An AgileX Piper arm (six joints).
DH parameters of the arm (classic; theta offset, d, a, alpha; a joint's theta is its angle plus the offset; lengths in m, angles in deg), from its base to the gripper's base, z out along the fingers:
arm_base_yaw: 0 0.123 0 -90
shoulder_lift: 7.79 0 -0.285 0
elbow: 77.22 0 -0.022 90
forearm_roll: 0 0.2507 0 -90
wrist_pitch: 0 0 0 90
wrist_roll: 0 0.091 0 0
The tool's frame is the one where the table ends.
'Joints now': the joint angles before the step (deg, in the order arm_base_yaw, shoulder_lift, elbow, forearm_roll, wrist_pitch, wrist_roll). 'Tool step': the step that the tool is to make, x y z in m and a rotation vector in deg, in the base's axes. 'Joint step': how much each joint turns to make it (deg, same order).
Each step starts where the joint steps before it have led.
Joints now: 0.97 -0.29 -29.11 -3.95 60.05 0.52
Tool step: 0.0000 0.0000 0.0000 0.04 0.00 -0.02
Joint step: 0.00 0.00 0.00 0.00 0.00 0.04
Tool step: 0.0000 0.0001 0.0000 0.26 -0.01 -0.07
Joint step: -0.01 0.00 0.00 0.07 0.00 0.22
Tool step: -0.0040 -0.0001 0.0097 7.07 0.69 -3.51
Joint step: -0.01 1.27 -2.74 0.07 2.51 7.73
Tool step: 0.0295 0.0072 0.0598 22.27 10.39 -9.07
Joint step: 0.05 18.45 -14.74 4.70 6.94 21.76
